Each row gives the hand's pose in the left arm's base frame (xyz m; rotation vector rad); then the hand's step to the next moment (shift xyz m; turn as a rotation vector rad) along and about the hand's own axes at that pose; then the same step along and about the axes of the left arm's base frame.
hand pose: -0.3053 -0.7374 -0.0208 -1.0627 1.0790 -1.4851
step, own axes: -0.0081 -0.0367 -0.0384 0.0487 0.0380 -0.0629
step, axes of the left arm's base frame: -0.0437 0.0171 0.0262 -0.0598 -0.0456 -0.0460
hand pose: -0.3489 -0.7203 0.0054 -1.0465 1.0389 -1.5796
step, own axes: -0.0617 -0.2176 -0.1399 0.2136 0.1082 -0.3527
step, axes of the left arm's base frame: -0.1745 0.1229 0.1587 -0.3496 -0.1774 -0.1674
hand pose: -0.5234 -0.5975 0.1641 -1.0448 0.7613 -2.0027
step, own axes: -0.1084 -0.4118 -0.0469 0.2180 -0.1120 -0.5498
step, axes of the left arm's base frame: -0.1356 0.3230 0.2466 -0.5939 -0.0279 -0.0943
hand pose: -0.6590 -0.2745 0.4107 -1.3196 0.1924 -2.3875
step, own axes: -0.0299 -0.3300 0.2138 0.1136 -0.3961 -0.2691
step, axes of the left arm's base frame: 0.1003 0.3278 0.1948 -0.3896 0.2937 0.0646
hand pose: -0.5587 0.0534 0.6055 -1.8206 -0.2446 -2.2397
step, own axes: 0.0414 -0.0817 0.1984 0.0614 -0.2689 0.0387
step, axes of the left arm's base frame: 0.1541 0.1304 0.0836 -0.0541 0.2629 0.0745
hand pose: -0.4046 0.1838 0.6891 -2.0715 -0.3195 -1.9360
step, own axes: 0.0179 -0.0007 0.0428 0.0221 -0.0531 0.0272
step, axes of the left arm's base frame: 0.0410 0.0153 0.0154 0.0083 0.0585 0.0235
